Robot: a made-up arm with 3 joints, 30 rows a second.
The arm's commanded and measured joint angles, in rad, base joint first. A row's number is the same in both.
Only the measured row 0 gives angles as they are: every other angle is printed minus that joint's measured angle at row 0.
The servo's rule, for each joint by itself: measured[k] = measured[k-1] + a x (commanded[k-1-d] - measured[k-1]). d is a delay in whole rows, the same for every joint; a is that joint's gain. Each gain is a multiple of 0.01, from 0.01 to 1. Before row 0 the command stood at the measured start. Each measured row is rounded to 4 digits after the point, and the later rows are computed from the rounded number. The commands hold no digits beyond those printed.
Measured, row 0:
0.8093 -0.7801 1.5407
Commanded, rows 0 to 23:
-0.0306 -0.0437 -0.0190
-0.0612 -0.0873 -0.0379
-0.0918 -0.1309 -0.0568
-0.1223 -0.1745 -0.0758
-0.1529 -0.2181 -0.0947
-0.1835 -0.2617 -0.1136
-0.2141 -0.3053 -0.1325
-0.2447 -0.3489 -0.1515
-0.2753 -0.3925 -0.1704
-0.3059 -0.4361 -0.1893
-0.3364 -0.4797 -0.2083
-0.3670 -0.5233 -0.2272
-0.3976 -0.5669 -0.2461
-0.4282 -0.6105 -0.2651
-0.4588 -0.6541 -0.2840
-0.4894 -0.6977 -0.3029
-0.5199 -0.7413 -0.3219
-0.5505 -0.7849 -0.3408
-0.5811 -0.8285 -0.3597
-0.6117 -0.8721 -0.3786
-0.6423 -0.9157 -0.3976
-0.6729 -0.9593 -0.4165
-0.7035 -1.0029 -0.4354
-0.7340 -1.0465 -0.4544
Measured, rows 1 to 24:
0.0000 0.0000 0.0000
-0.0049 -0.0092 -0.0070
-0.0139 -0.0256 -0.0184
-0.0264 -0.0477 -0.0326
-0.0417 -0.0743 -0.0486
-0.0595 -0.1045 -0.0657
-0.0793 -0.1375 -0.0834
-0.1009 -0.1727 -0.1016
-0.1239 -0.2097 -0.1201
-0.1481 -0.2481 -0.1387
-0.1733 -0.2876 -0.1574
-0.1994 -0.3279 -0.1762
-0.2262 -0.3689 -0.1951
-0.2536 -0.4105 -0.2140
-0.2815 -0.4525 -0.2329
-0.3099 -0.4948 -0.2518
-0.3386 -0.5374 -0.2707
-0.3676 -0.5802 -0.2896
-0.3969 -0.6232 -0.3085
-0.4264 -0.6663 -0.3274
-0.4560 -0.7095 -0.3463
-0.4858 -0.7528 -0.3653
-0.5157 -0.7962 -0.3842
-0.5457 -0.8396 -0.4031
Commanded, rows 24 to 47:
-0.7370 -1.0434 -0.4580
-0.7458 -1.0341 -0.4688
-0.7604 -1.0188 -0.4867
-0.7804 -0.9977 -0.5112
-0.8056 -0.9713 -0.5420
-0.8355 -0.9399 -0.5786
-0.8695 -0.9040 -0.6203
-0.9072 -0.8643 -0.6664
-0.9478 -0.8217 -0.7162
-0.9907 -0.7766 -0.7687
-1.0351 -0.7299 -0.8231
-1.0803 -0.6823 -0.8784
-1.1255 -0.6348 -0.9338
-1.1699 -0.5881 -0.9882
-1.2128 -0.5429 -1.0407
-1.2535 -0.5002 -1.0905
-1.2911 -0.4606 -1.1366
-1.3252 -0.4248 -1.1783
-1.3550 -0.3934 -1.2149
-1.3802 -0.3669 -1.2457
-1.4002 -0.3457 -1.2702
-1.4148 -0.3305 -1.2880
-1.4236 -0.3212 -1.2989
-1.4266 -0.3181 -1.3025
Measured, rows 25 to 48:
-0.5758 -0.8830 -0.4221
-0.6016 -0.9167 -0.4354
-0.6247 -0.9414 -0.4478
-0.6464 -0.9577 -0.4622
-0.6678 -0.9661 -0.4803
-0.6898 -0.9672 -0.5031
-0.7131 -0.9615 -0.5310
-0.7381 -0.9494 -0.5640
-0.7652 -0.9315 -0.6019
-0.7944 -0.9084 -0.6442
-0.8258 -0.8807 -0.6903
-0.8593 -0.8490 -0.7394
-0.8947 -0.8140 -0.7908
-0.9316 -0.7764 -0.8437
-0.9697 -0.7369 -0.8972
-1.0086 -0.6962 -0.9503
-1.0478 -0.6550 -1.0022
-1.0867 -0.6142 -1.0519
-1.1249 -0.5744 -1.0987
-1.1617 -0.5364 -1.1417
-1.1967 -0.5008 -1.1802
-1.2293 -0.4682 -1.2135
-1.2590 -0.4393 -1.2411
-1.2853 -0.4145 -1.2625

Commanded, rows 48 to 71:
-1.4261 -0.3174 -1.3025
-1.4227 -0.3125 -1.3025
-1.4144 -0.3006 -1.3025
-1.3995 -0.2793 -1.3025
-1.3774 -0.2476 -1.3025
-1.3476 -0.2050 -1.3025
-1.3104 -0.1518 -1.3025
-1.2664 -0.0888 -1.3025
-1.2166 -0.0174 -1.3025
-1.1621 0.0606 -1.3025
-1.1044 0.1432 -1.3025
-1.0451 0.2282 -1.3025
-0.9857 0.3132 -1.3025
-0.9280 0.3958 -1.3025
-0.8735 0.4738 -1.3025
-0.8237 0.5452 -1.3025
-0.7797 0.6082 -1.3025
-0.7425 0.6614 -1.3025
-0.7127 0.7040 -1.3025
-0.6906 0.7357 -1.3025
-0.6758 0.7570 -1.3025
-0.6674 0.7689 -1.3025
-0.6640 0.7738 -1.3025
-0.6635 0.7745 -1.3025
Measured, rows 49 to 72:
-1.3079 -0.3943 -1.2773
-1.3268 -0.3782 -1.2866
-1.3421 -0.3644 -1.2925
-1.3537 -0.3510 -1.2962
-1.3610 -0.3359 -1.2985
-1.3636 -0.3174 -1.3000
-1.3610 -0.2938 -1.3009
-1.3529 -0.2640 -1.3015
-1.3391 -0.2272 -1.3019
-1.3195 -0.1831 -1.3021
-1.2943 -0.1319 -1.3022
-1.2639 -0.0741 -1.3023
-1.2289 -0.0106 -1.3024
-1.1900 0.0574 -1.3024
-1.1481 0.1285 -1.3024
-1.1042 0.2010 -1.3024
-1.0593 0.2733 -1.3024
-1.0146 0.3436 -1.3024
-0.9711 0.4103 -1.3024
-0.9298 0.4720 -1.3024
-0.8915 0.5274 -1.3024
-0.8570 0.5756 -1.3024
-0.8267 0.6162 -1.3024
-0.8007 0.6493 -1.3024

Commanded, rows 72 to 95:
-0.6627 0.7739 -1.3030
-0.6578 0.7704 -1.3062
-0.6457 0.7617 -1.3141
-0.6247 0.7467 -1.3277
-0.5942 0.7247 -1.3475
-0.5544 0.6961 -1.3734
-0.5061 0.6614 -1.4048
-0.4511 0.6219 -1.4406
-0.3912 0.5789 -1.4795
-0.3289 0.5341 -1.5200
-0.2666 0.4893 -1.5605
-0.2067 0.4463 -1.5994
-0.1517 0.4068 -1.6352
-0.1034 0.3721 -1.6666
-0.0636 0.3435 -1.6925
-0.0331 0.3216 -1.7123
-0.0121 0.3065 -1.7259
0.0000 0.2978 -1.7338
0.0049 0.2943 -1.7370
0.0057 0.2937 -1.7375
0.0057 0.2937 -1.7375
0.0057 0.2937 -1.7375
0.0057 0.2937 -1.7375
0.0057 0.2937 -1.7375
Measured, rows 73 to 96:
-0.7787 0.6756 -1.3024
-0.7601 0.6962 -1.3026
-0.7437 0.7118 -1.3039
-0.7280 0.7223 -1.3077
-0.7115 0.7274 -1.3151
-0.6927 0.7268 -1.3271
-0.6706 0.7204 -1.3442
-0.6443 0.7080 -1.3666
-0.6134 0.6899 -1.3940
-0.5778 0.6666 -1.4256
-0.5380 0.6388 -1.4605
-0.4946 0.6074 -1.4975
-0.4485 0.5736 -1.5352
-0.4010 0.5386 -1.5722
-0.3534 0.5036 -1.6071
-0.3070 0.4700 -1.6387
-0.2632 0.4388 -1.6659
-0.2230 0.4110 -1.6881
-0.1873 0.3872 -1.7050
-0.1565 0.3677 -1.7168
-0.1305 0.3522 -1.7245
-0.1087 0.3399 -1.7293
-0.0904 0.3302 -1.7323
-0.0750 0.3225 -1.7342

